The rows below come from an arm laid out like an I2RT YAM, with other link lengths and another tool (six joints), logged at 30 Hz.
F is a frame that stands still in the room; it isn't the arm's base.
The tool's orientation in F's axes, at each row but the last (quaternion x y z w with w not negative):
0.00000 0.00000 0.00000 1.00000
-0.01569 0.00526 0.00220 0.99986
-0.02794 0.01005 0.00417 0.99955
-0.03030 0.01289 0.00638 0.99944
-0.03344 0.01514 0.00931 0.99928
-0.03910 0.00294 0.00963 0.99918
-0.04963 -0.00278 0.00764 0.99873
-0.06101 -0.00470 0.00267 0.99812
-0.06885 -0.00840 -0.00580 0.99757
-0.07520 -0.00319 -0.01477 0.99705
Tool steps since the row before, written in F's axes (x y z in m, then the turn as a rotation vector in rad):
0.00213 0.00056 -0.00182 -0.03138 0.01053 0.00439
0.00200 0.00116 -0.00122 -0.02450 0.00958 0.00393
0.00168 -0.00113 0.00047 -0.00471 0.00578 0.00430
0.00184 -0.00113 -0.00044 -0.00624 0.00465 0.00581
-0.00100 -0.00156 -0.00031 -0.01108 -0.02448 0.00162
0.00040 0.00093 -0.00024 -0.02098 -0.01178 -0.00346
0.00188 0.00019 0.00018 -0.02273 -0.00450 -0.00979
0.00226 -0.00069 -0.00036 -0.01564 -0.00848 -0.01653
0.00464 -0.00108 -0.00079 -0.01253 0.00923 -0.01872
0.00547 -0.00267 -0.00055 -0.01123 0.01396 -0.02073
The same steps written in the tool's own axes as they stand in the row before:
0.00213 0.00056 -0.00182 -0.03138 0.01053 0.00439
0.00202 0.00119 -0.00116 -0.02450 0.00956 0.00397
0.00166 -0.00117 0.00044 -0.00475 0.00557 0.00452
0.00184 -0.00113 -0.00046 -0.00633 0.00437 0.00592
-0.00102 -0.00152 -0.00044 -0.01155 -0.02431 -0.00036
0.00042 0.00094 -0.00016 -0.02118 -0.01106 -0.00448
0.00188 0.00014 0.00019 -0.02284 -0.00317 -0.01004
0.00225 -0.00065 -0.00046 -0.01584 -0.00633 -0.01729
0.00464 -0.00090 -0.00100 -0.01295 0.01155 -0.01707
0.00554 -0.00239 -0.00097 -0.01181 0.01657 -0.01835

